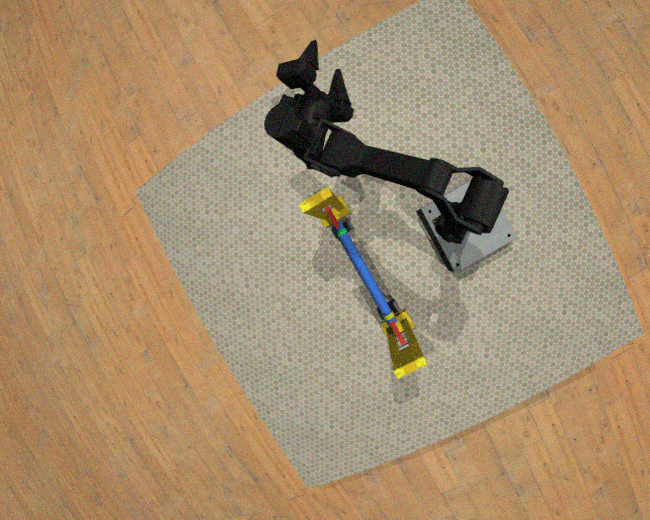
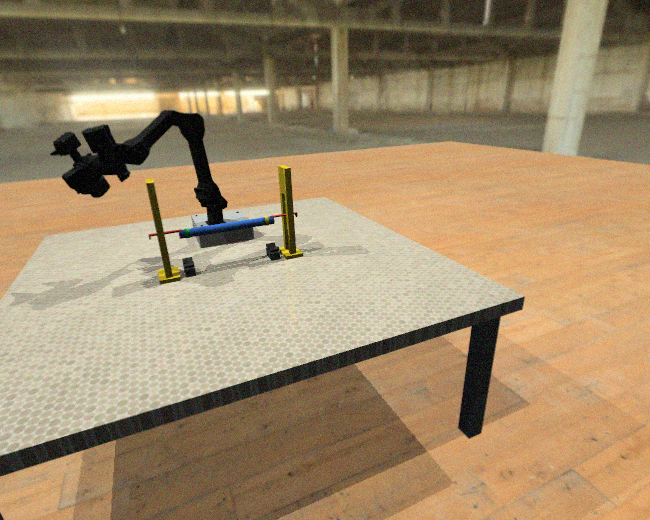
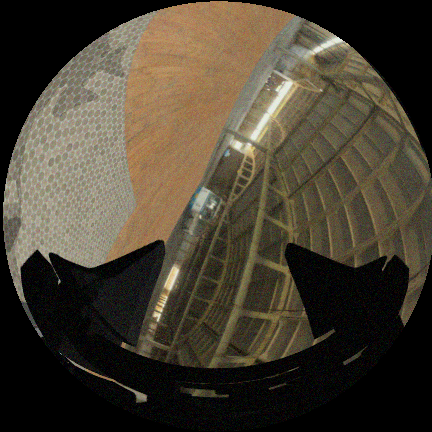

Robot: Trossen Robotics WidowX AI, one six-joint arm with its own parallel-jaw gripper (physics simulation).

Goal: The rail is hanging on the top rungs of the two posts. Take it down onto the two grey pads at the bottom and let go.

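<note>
The blue rail with thin red ends is up off the table, roughly level. Its ends meet the two yellow posts, the first post at the green-banded end and the second post at the yellow-banded end. The rungs are too small to tell apart. Two dark pads, one by the first post and one by the second, stand on the table below the rail. My gripper is open and empty, up in the air beyond the first post, away from the rail.
The arm's grey base plate stands on the tiled table top, beside the rail. The forearm reaches above the table. Wooden floor surrounds the table.
</note>
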